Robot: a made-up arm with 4 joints.
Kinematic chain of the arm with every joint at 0, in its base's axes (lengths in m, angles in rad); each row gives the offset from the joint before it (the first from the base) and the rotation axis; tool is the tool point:
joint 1: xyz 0 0 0.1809 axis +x
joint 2: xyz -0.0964 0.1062 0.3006 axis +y
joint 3: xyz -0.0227 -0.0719 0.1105 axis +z
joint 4: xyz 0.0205 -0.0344 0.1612 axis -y
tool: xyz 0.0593 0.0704 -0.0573
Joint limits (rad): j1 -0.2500..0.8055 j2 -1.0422..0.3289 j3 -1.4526..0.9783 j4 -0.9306..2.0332
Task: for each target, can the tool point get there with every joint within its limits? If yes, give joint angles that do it. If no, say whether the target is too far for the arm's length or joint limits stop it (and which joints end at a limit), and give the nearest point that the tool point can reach.
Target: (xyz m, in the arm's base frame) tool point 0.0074 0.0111 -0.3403
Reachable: no: joint limits stop it (at a limit: joint 1, joint 2, joint 3, joint 4) | nearest point -0.2841 -0.2132 0.4726 | short by 0.892 m
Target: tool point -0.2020 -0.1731 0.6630
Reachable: yes | joints 0.3504 -0.7565 -0.7140 0.1872
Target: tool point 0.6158 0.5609 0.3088
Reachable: no: too far | nearest point 0.0526 0.2228 0.6693 | short by 0.749 m
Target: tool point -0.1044 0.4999 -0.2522
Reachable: no: joint limits stop it (at a limit: joint 1, joint 2, joint 3) | nearest point -0.2769 0.1800 0.5202 | short by 0.854 m
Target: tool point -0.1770 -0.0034 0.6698
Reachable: yes | joints 0.1536 -0.5792 0.0204 -0.3551
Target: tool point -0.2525 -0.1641 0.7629
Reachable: yes | joints 0.3267 -0.6451 -0.5012 1.6658
